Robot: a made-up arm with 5 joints.
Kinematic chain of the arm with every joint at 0, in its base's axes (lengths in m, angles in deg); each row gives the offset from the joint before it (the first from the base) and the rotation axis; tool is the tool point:
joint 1: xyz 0 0 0.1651 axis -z
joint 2: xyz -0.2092 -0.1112 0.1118 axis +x
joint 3: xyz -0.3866 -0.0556 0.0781 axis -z
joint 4: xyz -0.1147 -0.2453 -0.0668 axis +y
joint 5: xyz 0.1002 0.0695 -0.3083 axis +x
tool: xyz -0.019 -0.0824 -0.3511
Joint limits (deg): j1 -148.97..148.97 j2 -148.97..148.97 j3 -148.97..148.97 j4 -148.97..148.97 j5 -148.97..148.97
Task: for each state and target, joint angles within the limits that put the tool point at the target. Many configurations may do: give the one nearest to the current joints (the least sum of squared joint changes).
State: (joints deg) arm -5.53 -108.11 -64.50 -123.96 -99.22
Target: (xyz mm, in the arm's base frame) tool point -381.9 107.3 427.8
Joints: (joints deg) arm -31.81 -140.53 -52.45 -127.18 -110.90
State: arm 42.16 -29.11 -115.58 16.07 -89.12
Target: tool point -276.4 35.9 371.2
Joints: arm 57.01 -59.05 -84.48 4.27 -124.02
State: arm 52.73 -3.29 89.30 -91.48 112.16
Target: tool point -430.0 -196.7 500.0
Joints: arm 14.19 -12.64 76.44 -103.74 93.91
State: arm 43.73 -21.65 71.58 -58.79 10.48
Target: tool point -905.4 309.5 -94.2
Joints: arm 60.95 -6.41 77.53 -42.30 8.64
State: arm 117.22 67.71 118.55 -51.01 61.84
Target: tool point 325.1 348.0 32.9
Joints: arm 112.29 87.51 98.32 -29.89 89.36
